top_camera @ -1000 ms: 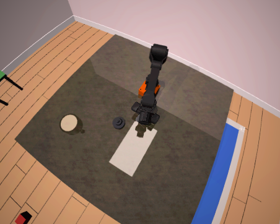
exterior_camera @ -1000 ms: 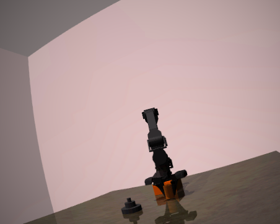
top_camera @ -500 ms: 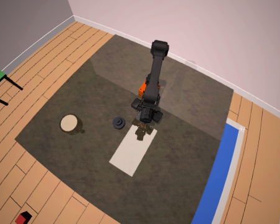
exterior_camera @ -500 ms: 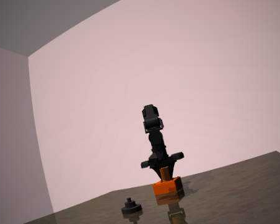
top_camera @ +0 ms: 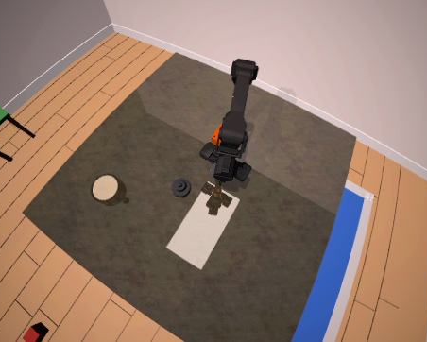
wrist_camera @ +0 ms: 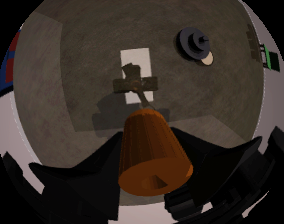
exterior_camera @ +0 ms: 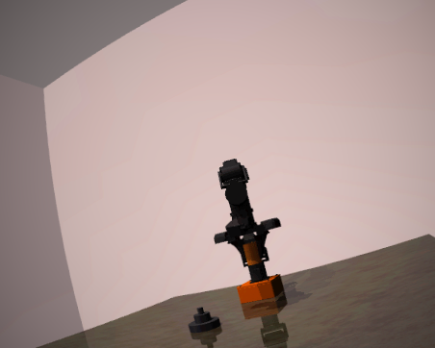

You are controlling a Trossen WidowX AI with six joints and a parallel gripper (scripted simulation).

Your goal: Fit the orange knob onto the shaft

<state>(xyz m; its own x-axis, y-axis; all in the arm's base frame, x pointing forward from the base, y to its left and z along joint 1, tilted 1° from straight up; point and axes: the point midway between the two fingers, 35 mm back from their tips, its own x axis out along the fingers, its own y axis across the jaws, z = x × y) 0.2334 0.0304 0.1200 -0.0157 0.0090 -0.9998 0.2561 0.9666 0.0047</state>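
The dark round pedestal lies 90 mm ahead of my gripper tip, 160 mm to the right of it and 110 mm below it. Also, from my gripper tip: orange knob (20 mm above).
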